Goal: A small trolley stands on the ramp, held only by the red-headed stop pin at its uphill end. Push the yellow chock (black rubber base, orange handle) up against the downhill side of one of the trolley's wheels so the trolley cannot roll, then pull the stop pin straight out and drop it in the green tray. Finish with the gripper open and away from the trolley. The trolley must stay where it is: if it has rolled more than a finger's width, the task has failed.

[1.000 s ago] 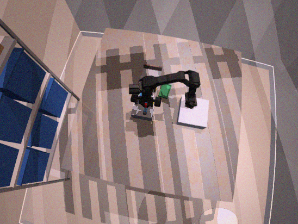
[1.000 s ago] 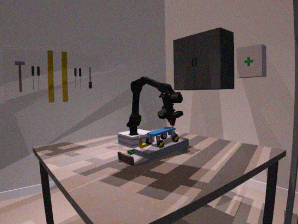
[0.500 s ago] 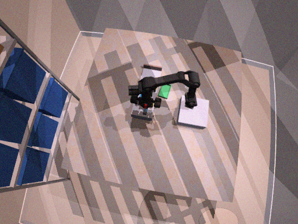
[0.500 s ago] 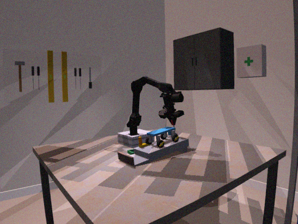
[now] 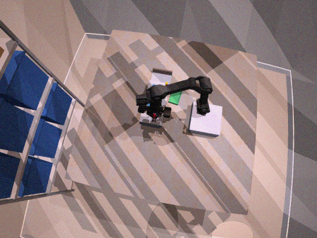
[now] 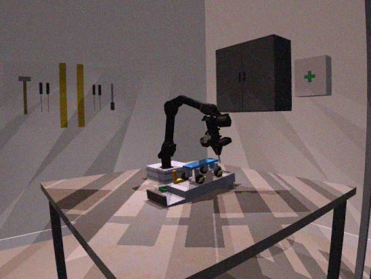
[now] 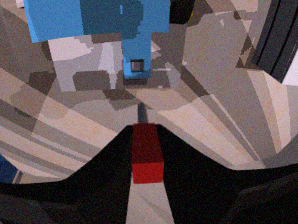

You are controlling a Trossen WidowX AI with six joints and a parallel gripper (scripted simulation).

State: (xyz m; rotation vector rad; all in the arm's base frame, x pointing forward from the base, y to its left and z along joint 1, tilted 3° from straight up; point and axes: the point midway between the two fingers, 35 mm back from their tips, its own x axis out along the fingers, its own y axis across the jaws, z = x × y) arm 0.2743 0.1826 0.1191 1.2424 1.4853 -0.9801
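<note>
Right now the green tray is 7 cm behind my gripper tip, 25 cm to the right of it and 18 cm below it. From my gripper tip the other things lie so: grey ramp (5 cm ahead, 14 cm to the right, 13 cm below); then red-headed stop pin (right at my gripper tip); then blue trolley (5 cm ahead, 14 cm to the right, 7 cm below).
</note>
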